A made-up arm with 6 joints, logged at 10 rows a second.
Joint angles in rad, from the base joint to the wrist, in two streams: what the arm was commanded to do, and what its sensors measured. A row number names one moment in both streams.
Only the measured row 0 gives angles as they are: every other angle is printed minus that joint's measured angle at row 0.
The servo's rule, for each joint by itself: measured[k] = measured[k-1] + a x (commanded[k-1-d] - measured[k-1]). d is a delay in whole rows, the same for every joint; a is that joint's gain. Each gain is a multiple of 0.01, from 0.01 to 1. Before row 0 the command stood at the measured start. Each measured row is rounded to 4 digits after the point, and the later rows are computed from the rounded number. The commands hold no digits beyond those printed.
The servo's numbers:
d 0
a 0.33 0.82 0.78 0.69 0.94 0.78
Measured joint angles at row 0: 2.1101, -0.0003, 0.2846, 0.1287, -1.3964, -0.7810
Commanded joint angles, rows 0 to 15: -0.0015, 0.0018, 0.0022, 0.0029, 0.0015, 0.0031; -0.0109, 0.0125, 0.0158, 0.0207, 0.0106, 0.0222; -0.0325, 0.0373, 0.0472, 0.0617, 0.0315, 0.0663; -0.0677, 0.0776, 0.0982, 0.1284, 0.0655, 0.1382; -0.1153, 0.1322, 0.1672, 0.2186, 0.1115, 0.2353; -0.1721, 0.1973, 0.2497, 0.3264, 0.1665, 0.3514; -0.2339, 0.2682, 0.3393, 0.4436, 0.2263, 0.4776; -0.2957, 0.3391, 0.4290, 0.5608, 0.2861, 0.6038; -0.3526, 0.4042, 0.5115, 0.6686, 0.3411, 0.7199; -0.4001, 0.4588, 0.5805, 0.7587, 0.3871, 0.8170; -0.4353, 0.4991, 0.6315, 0.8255, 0.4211, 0.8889; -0.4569, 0.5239, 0.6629, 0.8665, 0.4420, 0.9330; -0.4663, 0.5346, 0.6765, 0.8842, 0.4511, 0.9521; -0.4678, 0.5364, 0.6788, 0.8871, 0.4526, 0.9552; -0.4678, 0.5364, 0.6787, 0.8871, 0.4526, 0.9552; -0.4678, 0.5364, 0.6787, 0.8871, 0.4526, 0.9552
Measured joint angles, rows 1 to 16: -0.0005, 0.0015, 0.0017, 0.0020, 0.0014, 0.0024; -0.0039, 0.0105, 0.0127, 0.0149, 0.0100, 0.0178; -0.0133, 0.0325, 0.0396, 0.0472, 0.0302, 0.0556; -0.0313, 0.0695, 0.0853, 0.1032, 0.0634, 0.1200; -0.0590, 0.1209, 0.1492, 0.1828, 0.1086, 0.2099; -0.0963, 0.1835, 0.2276, 0.2819, 0.1630, 0.3203; -0.1417, 0.2530, 0.3147, 0.3935, 0.2225, 0.4430; -0.1925, 0.3236, 0.4039, 0.5089, 0.2823, 0.5684; -0.2453, 0.3897, 0.4878, 0.6191, 0.3376, 0.6866; -0.2964, 0.4464, 0.5601, 0.7154, 0.3841, 0.7883; -0.3422, 0.4896, 0.6158, 0.7914, 0.4189, 0.8668; -0.3801, 0.5177, 0.6525, 0.8432, 0.4406, 0.9184; -0.4085, 0.5316, 0.6712, 0.8715, 0.4505, 0.9447; -0.4281, 0.5355, 0.6771, 0.8823, 0.4525, 0.9529; -0.4412, 0.5362, 0.6783, 0.8856, 0.4526, 0.9547; -0.4500, 0.5364, 0.6786, 0.8866, 0.4526, 0.9551
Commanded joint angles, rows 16 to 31: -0.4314, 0.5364, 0.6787, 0.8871, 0.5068, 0.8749; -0.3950, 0.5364, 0.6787, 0.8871, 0.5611, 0.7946; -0.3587, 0.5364, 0.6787, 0.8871, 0.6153, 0.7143; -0.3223, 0.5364, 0.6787, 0.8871, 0.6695, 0.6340; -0.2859, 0.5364, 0.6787, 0.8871, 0.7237, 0.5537; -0.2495, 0.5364, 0.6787, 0.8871, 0.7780, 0.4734; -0.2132, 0.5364, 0.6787, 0.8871, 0.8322, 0.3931; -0.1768, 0.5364, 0.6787, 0.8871, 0.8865, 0.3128; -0.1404, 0.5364, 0.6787, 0.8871, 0.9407, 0.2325; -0.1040, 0.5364, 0.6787, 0.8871, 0.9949, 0.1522; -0.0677, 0.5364, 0.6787, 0.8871, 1.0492, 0.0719; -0.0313, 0.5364, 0.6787, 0.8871, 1.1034, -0.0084; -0.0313, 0.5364, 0.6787, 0.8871, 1.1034, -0.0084; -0.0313, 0.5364, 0.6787, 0.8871, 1.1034, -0.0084; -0.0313, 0.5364, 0.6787, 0.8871, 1.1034, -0.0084; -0.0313, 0.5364, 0.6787, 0.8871, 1.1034, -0.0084
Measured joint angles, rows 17 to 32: -0.4439, 0.5364, 0.6787, 0.8869, 0.5035, 0.8925; -0.4278, 0.5364, 0.6787, 0.8870, 0.5576, 0.8161; -0.4050, 0.5364, 0.6787, 0.8871, 0.6118, 0.7367; -0.3777, 0.5364, 0.6787, 0.8871, 0.6660, 0.6566; -0.3474, 0.5364, 0.6787, 0.8871, 0.7202, 0.5763; -0.3151, 0.5364, 0.6787, 0.8871, 0.7745, 0.4960; -0.2815, 0.5364, 0.6787, 0.8871, 0.8287, 0.4157; -0.2469, 0.5364, 0.6787, 0.8871, 0.8830, 0.3354; -0.2118, 0.5364, 0.6787, 0.8871, 0.9372, 0.2551; -0.1762, 0.5364, 0.6787, 0.8871, 0.9914, 0.1748; -0.1404, 0.5364, 0.6787, 0.8871, 1.0457, 0.0945; -0.1044, 0.5364, 0.6787, 0.8871, 1.0999, 0.0142; -0.0803, 0.5364, 0.6787, 0.8871, 1.1032, -0.0034; -0.0641, 0.5364, 0.6787, 0.8871, 1.1034, -0.0073; -0.0533, 0.5364, 0.6787, 0.8871, 1.1034, -0.0082; -0.0460, 0.5364, 0.6787, 0.8871, 1.1034, -0.0084
